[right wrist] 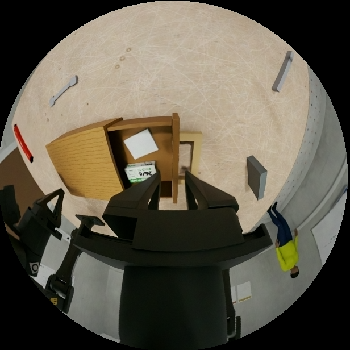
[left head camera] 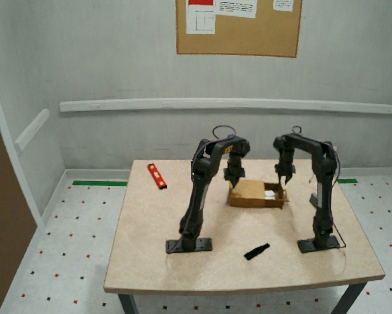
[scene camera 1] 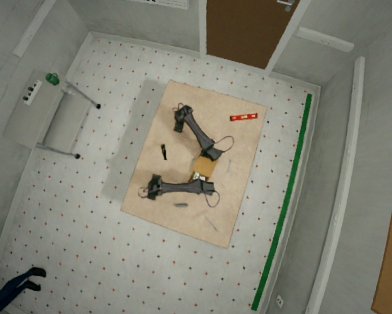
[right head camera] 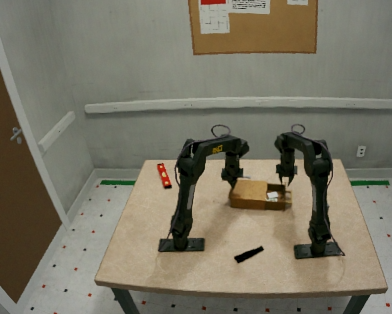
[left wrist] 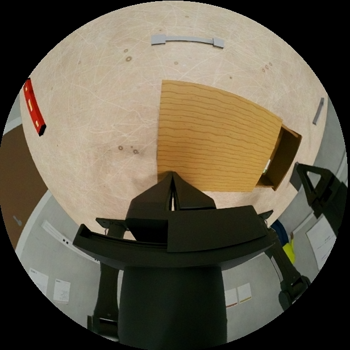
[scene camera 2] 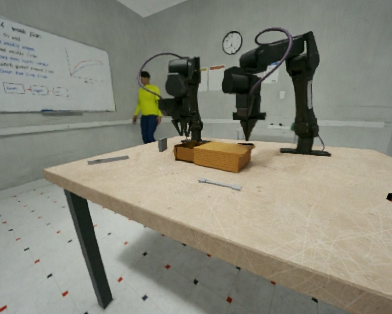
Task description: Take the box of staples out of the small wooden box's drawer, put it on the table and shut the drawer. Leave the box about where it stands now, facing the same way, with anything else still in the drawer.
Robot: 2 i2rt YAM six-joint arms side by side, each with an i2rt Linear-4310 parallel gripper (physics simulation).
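Frame: origin at the left arm's base, x right, y back, z down, level; centimetres.
Seen in the pictures: left gripper, fingertip midpoint: (left head camera: 233, 188) (right head camera: 233, 188) (scene camera 2: 247, 141); right gripper, fingertip midpoint: (left head camera: 281, 184) (right head camera: 284, 185) (scene camera 2: 184, 136); left arm's base, link origin: (left head camera: 189, 246) (right head camera: 181, 245) (scene camera 2: 303, 152); right arm's base, link origin: (left head camera: 318, 244) (right head camera: 316, 250).
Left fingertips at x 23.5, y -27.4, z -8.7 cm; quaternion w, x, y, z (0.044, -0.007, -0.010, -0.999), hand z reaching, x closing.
Pixels of each thing's top centre, then the offset from my left fingertips to it.
- wooden box, top centre: (scene camera 2: 225, 146) (right head camera: 248, 189) (left head camera: 246, 188) (scene camera 1: 206, 163) dx +7.4, dy -1.8, dz +2.1 cm
- grey wrench, top centre: (scene camera 2: 219, 182) dx +4.4, dy -20.0, dz +8.0 cm
- red level, top centre: (left head camera: 156, 174) (right head camera: 163, 174) (scene camera 1: 244, 116) dx -38.1, dy -23.4, dz +7.1 cm
- black object, top centre: (right head camera: 249, 253) (left head camera: 258, 249) dx +5.8, dy +33.6, dz +7.5 cm
The wooden box (left head camera: 248, 190) (right head camera: 250, 193) (scene camera 2: 220, 155) (left wrist: 215, 140) (right wrist: 82, 162) stands with its drawer pulled out, towards the right in both head views. The white and green box of staples (right wrist: 141, 171), marked 26/6, lies in the drawer beside a white block (right wrist: 141, 144). My right gripper (right wrist: 172, 175) (right head camera: 286, 181) is slightly open and empty; its fingertips appear on either side of the drawer's front panel (right wrist: 175, 145). A pale handle (right wrist: 197, 155) sticks out from that panel. My left gripper (left wrist: 172, 175) (scene camera 2: 247, 137) is shut and empty, at the box's closed end, by its near corner.
A grey wrench (scene camera 2: 220, 184) (left wrist: 190, 39) lies behind the box. A grey block (right wrist: 256, 177) and a grey bar (right wrist: 283, 71) are beyond the handle. A red level (left head camera: 156, 176) (right head camera: 164, 175) lies at the back left, a black object (left head camera: 257, 251) near the front.
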